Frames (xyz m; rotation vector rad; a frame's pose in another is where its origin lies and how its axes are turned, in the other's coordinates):
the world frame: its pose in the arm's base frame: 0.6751 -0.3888 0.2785 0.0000 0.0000 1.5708
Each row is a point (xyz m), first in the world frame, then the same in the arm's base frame.
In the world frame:
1: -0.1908 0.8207 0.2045
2: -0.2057 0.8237 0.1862
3: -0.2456 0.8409 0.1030
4: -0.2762 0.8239 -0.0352
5: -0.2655 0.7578 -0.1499
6: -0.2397 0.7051 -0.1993
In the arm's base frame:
1: -0.1456 -0.5796 0.4830
2: -0.1486 -0.5945 0.4647
3: -0.1658 -0.6344 0.3815
4: -0.1488 -0.6650 0.2433
5: -0.0827 -0.6543 0.1286
6: -0.0300 -0.6285 0.0792

